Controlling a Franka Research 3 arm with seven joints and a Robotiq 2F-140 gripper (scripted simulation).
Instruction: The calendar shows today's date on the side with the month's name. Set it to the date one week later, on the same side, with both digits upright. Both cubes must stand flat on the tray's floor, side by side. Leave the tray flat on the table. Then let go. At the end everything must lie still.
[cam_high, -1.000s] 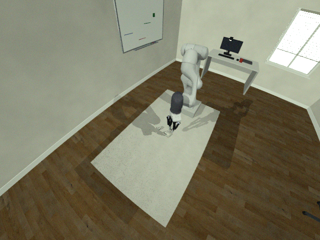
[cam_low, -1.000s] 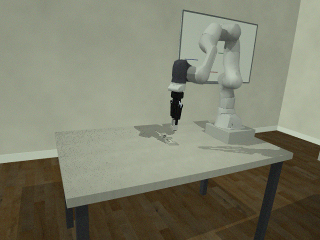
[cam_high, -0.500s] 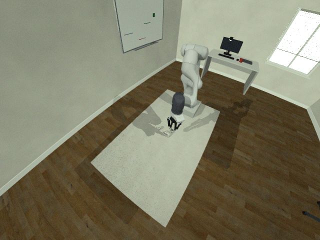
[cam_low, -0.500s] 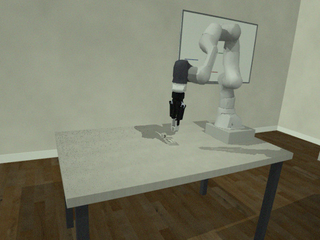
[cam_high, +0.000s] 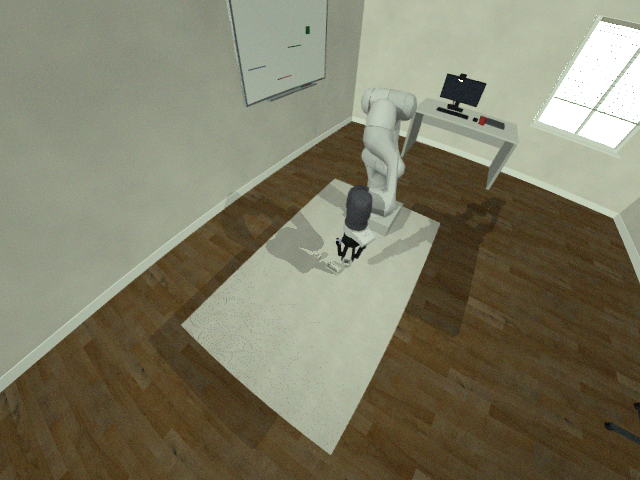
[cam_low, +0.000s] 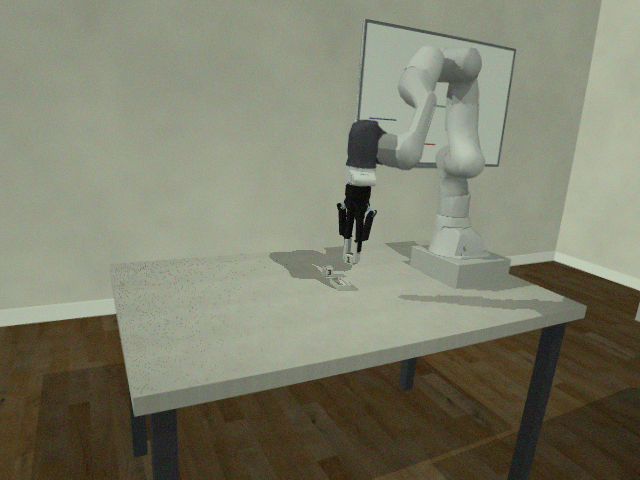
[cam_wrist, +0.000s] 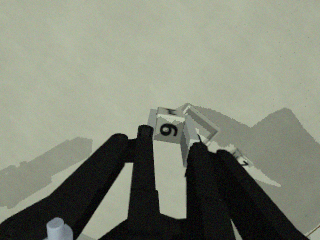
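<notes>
The white tray is 70 mm to the right of my hand and 130 mm below it. Also, from my hand: date cube 30 mm below.
</notes>
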